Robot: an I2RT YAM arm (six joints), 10 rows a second.
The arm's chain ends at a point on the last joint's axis. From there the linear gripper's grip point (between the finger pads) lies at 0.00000 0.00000 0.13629 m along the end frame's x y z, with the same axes.
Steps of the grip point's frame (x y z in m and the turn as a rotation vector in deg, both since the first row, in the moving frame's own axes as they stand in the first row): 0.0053, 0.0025, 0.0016, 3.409, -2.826, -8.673; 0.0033, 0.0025, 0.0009, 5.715, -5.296, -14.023; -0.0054, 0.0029, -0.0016, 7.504, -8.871, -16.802; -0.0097, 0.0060, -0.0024, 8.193, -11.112, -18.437; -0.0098, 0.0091, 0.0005, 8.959, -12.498, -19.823; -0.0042, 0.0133, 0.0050, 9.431, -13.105, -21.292; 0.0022, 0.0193, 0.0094, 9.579, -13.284, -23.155; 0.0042, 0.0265, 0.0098, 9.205, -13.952, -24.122; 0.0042, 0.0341, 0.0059, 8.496, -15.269, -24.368
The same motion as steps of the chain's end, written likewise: 0.0126, 0.0101, 0.0020, 3.409, -2.826, -8.673; 0.0174, 0.0144, 0.0022, 5.715, -5.296, -14.023; 0.0178, 0.0173, 0.0012, 7.504, -8.871, -16.802; 0.0191, 0.0208, 0.0015, 8.193, -11.112, -18.437; 0.0226, 0.0247, 0.0053, 8.959, -12.498, -19.823; 0.0299, 0.0292, 0.0103, 9.431, -13.105, -21.292; 0.0370, 0.0349, 0.0149, 9.579, -13.284, -23.155; 0.0405, 0.0406, 0.0155, 9.205, -13.952, -24.122; 0.0431, 0.0459, 0.0121, 8.496, -15.269, -24.368
